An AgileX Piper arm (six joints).
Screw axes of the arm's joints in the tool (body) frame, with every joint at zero. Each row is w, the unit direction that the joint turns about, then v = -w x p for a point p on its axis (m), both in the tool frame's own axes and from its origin. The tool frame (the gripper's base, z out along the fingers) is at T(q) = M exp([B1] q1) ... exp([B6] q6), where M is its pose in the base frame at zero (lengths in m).
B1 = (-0.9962, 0, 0.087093, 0.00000, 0.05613, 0.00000)
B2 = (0, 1, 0, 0.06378, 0.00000, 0.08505)
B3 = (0, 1, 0, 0.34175, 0.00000, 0.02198)
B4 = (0, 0, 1, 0.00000, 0.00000, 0.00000)
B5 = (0, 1, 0, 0.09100, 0.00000, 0.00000)
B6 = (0, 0, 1, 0.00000, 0.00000, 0.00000)
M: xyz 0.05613 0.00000 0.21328 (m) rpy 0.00 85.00 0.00 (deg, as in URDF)
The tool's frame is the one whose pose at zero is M.
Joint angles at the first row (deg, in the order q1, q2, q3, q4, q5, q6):
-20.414 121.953 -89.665 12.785 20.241 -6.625
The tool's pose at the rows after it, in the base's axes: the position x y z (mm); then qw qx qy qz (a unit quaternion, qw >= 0):
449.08, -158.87, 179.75, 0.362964, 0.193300, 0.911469, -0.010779
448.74, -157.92, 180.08, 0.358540, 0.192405, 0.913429, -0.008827
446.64, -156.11, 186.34, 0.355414, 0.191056, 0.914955, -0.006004
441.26, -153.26, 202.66, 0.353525, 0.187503, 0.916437, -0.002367
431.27, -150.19, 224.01, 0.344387, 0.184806, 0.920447, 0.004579
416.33, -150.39, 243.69, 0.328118, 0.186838, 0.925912, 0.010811
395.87, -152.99, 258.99, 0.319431, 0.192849, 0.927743, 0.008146
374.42, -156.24, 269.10, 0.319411, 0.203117, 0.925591, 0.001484
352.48, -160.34, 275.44, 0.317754, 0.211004, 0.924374, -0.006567
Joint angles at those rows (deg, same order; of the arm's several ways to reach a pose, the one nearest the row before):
-20.342 121.953 -89.664 12.784 20.793 -6.623
-20.279 121.888 -89.774 12.785 21.549 -6.625
-20.215 120.964 -89.773 12.786 22.917 -6.563
-20.215 118.651 -89.773 12.732 25.563 -6.562
-20.467 115.452 -89.773 12.787 30.070 -6.563
-21.360 112.024 -89.337 12.734 35.249 -6.499
-22.734 107.876 -86.755 12.269 37.904 -6.500
-24.291 103.691 -82.988 11.899 38.271 -6.499
-26.164 99.796 -79.103 11.740 38.453 -7.296

